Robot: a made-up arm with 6 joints. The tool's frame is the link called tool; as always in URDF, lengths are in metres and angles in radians. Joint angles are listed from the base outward. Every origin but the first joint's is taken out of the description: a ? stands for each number. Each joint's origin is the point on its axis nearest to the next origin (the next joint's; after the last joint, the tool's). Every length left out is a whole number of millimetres.
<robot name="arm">
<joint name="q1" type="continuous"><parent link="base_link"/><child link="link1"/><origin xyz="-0.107 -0.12 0.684" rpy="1.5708 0 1.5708"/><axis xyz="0 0 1"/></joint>
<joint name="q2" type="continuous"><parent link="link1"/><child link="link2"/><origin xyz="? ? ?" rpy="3.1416 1.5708 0"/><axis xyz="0 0 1"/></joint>
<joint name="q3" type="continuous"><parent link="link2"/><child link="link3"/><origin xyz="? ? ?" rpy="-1.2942 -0.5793 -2.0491"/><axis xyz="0 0 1"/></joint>
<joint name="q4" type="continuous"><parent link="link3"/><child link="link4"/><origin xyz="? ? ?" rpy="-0.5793 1.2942 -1.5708"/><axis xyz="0 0 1"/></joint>
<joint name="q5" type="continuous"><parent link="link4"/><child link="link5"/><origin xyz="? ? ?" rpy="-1.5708 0 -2.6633"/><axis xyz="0 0 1"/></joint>
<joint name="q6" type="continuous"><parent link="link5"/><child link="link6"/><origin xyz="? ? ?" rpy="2.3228 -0.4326 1.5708"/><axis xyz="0 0 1"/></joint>
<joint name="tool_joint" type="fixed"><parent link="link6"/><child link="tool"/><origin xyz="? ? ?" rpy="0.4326 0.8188 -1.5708"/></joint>
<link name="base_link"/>
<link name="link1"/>
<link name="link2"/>
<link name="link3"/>
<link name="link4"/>
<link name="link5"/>
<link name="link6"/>
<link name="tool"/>
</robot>
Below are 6 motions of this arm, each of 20 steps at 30 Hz.
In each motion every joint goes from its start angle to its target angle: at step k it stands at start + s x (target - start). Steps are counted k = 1, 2, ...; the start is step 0. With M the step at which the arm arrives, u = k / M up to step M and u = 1 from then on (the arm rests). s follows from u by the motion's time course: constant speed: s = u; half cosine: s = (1 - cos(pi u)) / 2; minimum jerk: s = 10 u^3 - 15 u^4 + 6 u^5.
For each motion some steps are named. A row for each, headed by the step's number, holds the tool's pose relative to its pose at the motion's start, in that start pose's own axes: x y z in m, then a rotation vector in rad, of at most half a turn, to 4 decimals.
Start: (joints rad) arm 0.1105 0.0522 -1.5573 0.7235 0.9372 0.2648
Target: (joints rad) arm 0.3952 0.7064 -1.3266 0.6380 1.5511 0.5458
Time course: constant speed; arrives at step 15
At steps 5, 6, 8, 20:
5: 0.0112 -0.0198 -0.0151 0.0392 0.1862 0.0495
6: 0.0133 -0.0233 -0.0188 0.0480 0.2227 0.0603
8: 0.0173 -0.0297 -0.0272 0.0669 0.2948 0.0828
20: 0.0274 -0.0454 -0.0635 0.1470 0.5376 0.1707

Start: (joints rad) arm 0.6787 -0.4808 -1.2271 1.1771 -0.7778 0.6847
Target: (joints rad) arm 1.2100 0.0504 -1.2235 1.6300 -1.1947 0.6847
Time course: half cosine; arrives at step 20
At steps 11, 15, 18, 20:
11: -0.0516 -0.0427 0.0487 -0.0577 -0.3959 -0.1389
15: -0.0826 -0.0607 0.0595 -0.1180 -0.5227 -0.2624
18: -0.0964 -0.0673 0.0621 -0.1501 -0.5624 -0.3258
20: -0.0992 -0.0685 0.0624 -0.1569 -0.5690 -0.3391

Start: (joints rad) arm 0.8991 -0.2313 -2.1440 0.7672 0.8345 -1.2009
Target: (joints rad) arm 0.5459 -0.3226 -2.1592 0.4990 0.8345 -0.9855
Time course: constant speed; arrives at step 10
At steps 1, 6, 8, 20:
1: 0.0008 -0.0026 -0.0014 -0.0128 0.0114 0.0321
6: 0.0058 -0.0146 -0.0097 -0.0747 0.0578 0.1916
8: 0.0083 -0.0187 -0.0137 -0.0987 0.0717 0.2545
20: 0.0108 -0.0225 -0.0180 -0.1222 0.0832 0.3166

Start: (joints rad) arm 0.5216 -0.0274 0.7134 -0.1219 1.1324 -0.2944
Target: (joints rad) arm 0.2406 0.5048 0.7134 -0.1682 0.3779 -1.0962
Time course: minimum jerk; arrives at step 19
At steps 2, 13, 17, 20:
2: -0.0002 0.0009 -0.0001 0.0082 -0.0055 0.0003
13: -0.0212 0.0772 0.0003 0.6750 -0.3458 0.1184
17: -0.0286 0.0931 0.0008 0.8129 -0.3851 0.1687
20: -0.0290 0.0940 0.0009 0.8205 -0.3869 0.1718

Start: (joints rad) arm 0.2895 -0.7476 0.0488 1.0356 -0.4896 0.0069
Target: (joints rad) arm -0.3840 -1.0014 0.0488 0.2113 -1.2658 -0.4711
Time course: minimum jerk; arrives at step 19
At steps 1, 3, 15, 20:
1: 0.0001 0.0002 -0.0002 0.0004 0.0015 0.0009
3: 0.0014 0.0046 -0.0055 0.0099 0.0349 0.0205
15: -0.0587 0.0957 -0.1345 0.4835 1.1300 0.0628
20: -0.0653 0.0996 -0.1387 0.5278 1.2023 0.0189

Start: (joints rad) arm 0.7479 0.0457 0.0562 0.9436 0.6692 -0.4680
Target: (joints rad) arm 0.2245 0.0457 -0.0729 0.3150 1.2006 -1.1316
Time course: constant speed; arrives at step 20
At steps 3, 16, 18, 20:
3: -0.0016 -0.0061 -0.0069 -0.0356 -0.0235 -0.0903
16: -0.0052 -0.0349 -0.0158 -0.1984 -0.3665 -0.3843
18: -0.0050 -0.0387 -0.0143 -0.2160 -0.4498 -0.4081
20: -0.0047 -0.0422 -0.0120 -0.2297 -0.5396 -0.4246

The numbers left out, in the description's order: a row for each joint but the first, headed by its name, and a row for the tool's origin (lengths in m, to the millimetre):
q2: -0.002 0.029 0
q3: 0.039 -0.022 0
q4: -0.092 0 0
q5: -0.004 0.024 0
q6: -0.131 0.007 0
tool: -0.015 0.013 0

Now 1 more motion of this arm.
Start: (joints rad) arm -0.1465 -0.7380 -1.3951 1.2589 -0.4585 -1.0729
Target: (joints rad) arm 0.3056 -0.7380 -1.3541 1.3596 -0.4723 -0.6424
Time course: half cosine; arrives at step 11
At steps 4, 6, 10, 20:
4: 0.0160 0.0014 0.0040 -0.0776 0.0889 -0.0042
6: 0.0320 0.0011 0.0069 -0.1439 0.1784 -0.0039
10: 0.0563 -0.0021 0.0095 -0.2266 0.3160 0.0042
20: 0.0575 -0.0024 0.0096 -0.2302 0.3229 0.0048

